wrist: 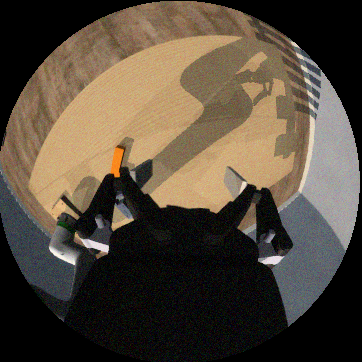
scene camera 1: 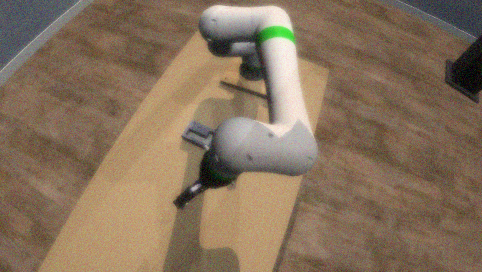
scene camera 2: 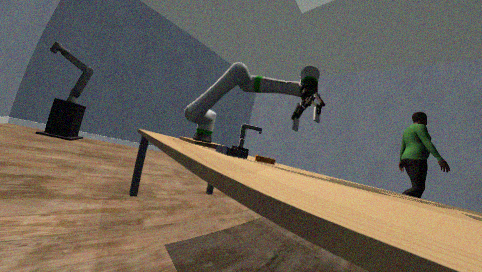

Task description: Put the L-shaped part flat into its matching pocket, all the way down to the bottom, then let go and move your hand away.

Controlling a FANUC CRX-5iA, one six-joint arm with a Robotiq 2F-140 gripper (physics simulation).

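Pixels of known places: gripper, fingertip midpoint: (wrist: 188, 170) (scene camera 2: 304, 126); arm's base at its link origin: (wrist: 69, 220) (scene camera 1: 253, 70) (scene camera 2: 202, 141).
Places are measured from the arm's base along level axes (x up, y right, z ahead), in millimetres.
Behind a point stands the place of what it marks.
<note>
The orange L-shaped part (scene camera 2: 265, 160) {z 529, x -17, y -189 mm} (wrist: 118, 161) {z 529, x 0, y -198 mm} lies on the table, left of the fingers in the wrist view; a finger linkage covers its lower end there, and it does not show in scene camera 1. The blue-grey block with the pocket (scene camera 1: 192, 127) {z 460, x 6, y 39 mm} (scene camera 2: 223, 149) {z 491, x -9, y 59 mm} (wrist: 123, 206) {z 451, x 5, y -14 mm} sits on the table nearer the arm's base, partly hidden by the arm in scene camera 1 and by a finger in the wrist view. My gripper (scene camera 1: 180, 204) (scene camera 2: 306, 122) {z 723, x 182, y -196 mm} (wrist: 188, 170) {z 723, x 182, y -196 mm} is open and empty, high above the table and away from both.
A thin dark bar (scene camera 1: 243, 89) {z 130, x -14, y -23 mm} (wrist: 71, 206) {z 118, x -12, y -81 mm} is near the arm's base on the table (scene camera 1: 120, 185) {z 847, x -31, y 137 mm} (scene camera 2: 300, 200) {z 996, x -30, y 213 mm} (wrist: 145, 75) {z 692, x -30, y -440 mm}. A person in green (scene camera 2: 415, 145) stands beyond the table. Another arm stands on a black box (scene camera 2: 65, 119); a smaller-looking one (scene camera 2: 242, 137) is behind the table.
</note>
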